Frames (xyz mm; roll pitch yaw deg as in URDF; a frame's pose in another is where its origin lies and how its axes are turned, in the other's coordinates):
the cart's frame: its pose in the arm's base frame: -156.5 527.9 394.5 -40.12 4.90 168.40
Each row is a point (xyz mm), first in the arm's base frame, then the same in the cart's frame.
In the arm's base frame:
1: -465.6 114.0 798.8
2: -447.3 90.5 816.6
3: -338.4 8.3 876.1
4: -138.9 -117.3 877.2
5: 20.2 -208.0 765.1
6: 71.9 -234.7 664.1
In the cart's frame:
1: 184.2 85.9 623.7
2: 160.1 90.5 648.2
3: 32.3 103.9 723.3
4: -187.7 178.8 763.2
5: -351.5 303.8 703.0
6: -398.7 383.8 632.6

